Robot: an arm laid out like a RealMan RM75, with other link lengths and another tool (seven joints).
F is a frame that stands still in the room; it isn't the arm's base.
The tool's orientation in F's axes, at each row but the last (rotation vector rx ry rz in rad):
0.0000 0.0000 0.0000
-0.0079 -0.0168 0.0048
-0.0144 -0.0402 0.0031
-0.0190 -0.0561 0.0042
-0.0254 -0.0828 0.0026
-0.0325 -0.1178 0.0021
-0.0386 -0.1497 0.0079
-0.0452 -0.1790 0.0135
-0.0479 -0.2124 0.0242
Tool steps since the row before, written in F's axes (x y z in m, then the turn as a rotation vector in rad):
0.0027 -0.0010 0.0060 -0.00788 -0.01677 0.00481
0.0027 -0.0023 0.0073 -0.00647 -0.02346 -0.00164
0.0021 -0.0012 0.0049 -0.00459 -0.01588 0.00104
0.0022 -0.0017 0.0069 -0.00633 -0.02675 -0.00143
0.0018 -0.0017 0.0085 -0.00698 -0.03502 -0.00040
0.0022 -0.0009 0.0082 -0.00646 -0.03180 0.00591
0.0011 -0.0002 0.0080 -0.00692 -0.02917 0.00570
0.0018 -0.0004 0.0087 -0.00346 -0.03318 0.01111
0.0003 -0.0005 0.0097 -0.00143 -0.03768 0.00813
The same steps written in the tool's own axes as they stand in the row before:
0.0027 -0.0010 0.0060 -0.00788 -0.01677 0.00481
0.0028 -0.0024 0.0072 -0.00661 -0.02342 -0.00172
0.0023 -0.0013 0.0048 -0.00460 -0.01588 0.00100
0.0026 -0.0018 0.0067 -0.00653 -0.02669 -0.00158
0.0025 -0.0019 0.0083 -0.00712 -0.03499 -0.00071
0.0031 -0.0012 0.0079 -0.00585 -0.03197 0.00560
0.0023 -0.0005 0.0077 -0.00631 -0.02934 0.00556
0.0033 -0.0008 0.0082 -0.00201 -0.03362 0.01009
0.0023 -0.0010 0.0094 -0.00078 -0.03801 0.00655

